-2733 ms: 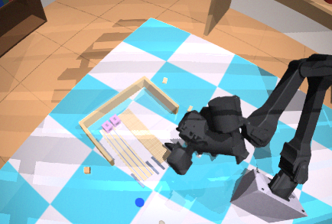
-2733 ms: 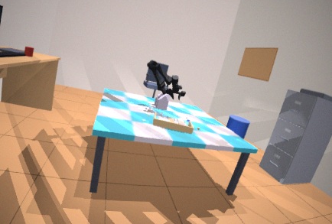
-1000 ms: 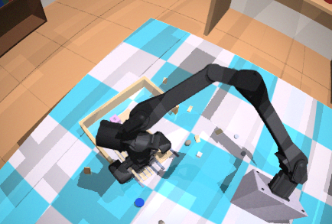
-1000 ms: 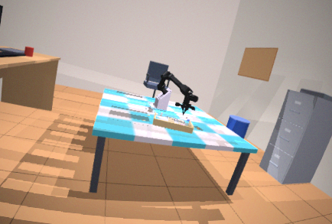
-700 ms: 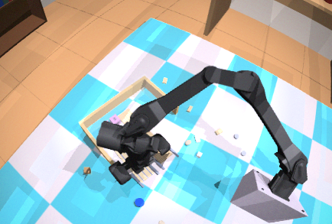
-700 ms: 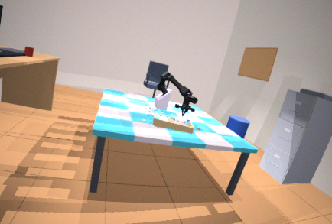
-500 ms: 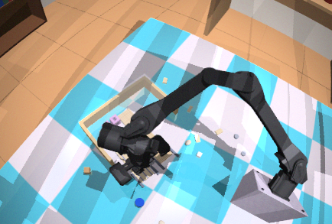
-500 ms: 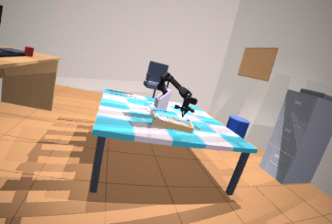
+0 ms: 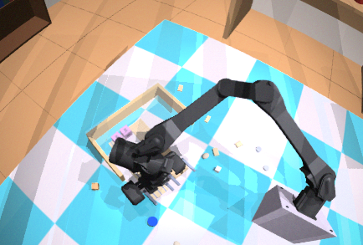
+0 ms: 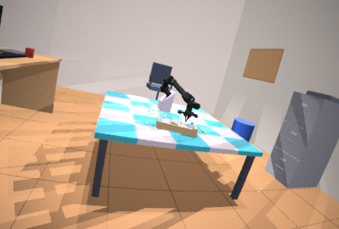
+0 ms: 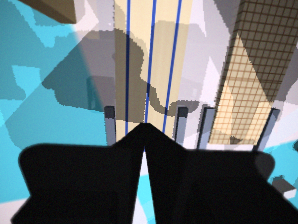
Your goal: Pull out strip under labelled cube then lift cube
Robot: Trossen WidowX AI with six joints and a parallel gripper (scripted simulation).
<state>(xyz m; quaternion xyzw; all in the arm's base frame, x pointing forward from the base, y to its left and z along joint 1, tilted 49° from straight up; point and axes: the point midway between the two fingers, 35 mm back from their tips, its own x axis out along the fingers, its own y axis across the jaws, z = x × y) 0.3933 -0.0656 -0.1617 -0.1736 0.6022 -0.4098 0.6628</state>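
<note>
The blue disc is 50 mm behind my gripper tip, 100 mm to the left of it and 10 mm below it. From my gripper tip the other things lie so: tan gridded strip (70 mm ahead, 120 mm to the right, 10 mm below).
</note>
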